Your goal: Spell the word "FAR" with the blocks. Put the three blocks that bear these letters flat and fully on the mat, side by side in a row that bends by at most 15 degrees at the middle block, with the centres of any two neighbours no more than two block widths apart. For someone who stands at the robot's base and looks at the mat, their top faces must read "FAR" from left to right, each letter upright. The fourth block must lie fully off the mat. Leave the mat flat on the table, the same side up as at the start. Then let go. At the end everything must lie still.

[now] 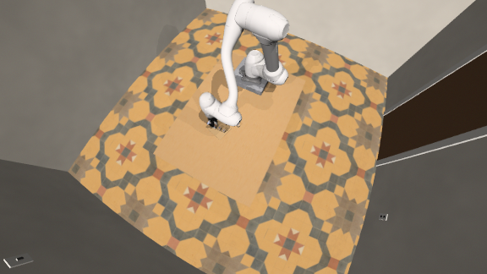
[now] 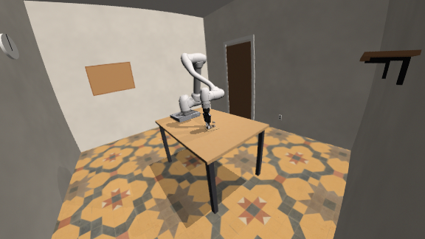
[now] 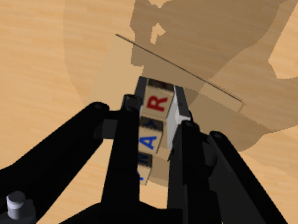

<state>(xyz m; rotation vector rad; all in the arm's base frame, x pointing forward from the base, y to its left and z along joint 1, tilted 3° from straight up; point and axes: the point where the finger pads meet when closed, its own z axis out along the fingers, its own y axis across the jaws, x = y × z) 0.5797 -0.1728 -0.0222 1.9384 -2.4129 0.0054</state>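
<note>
Right now the R block is 3 cm below my hand. From my hand the other things lie so: tan mat: 5 cm below, 4 cm to the left, 1 cm ahead.
</note>
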